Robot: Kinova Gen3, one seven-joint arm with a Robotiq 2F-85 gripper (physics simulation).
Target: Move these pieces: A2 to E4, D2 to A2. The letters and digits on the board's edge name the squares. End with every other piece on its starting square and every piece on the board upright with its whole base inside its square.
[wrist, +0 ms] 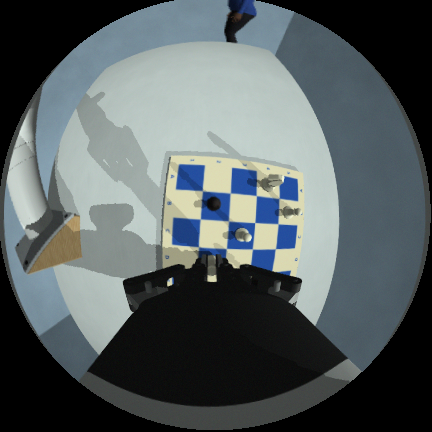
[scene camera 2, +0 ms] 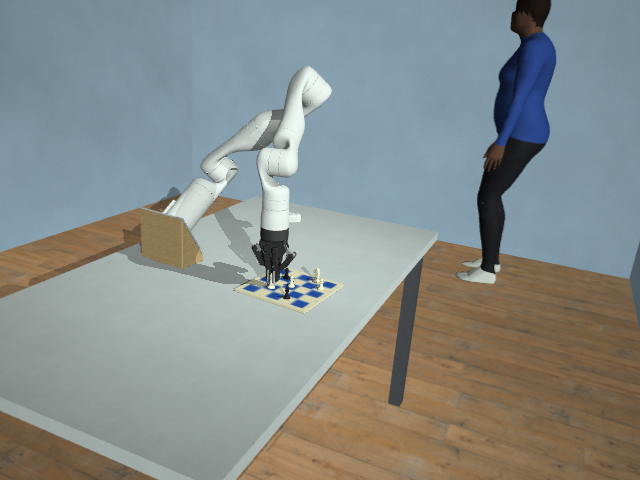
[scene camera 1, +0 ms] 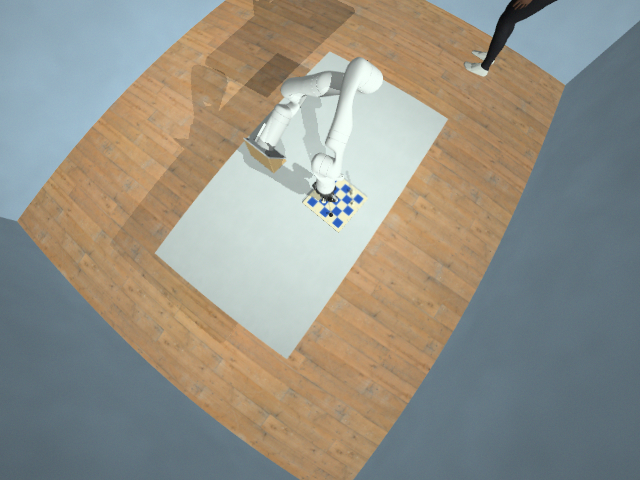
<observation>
chessboard: wrist 190, 229; scene camera 2; scene camera 1
same spot on chessboard: (scene camera 2: 305, 295) = (scene camera 1: 342, 212)
</observation>
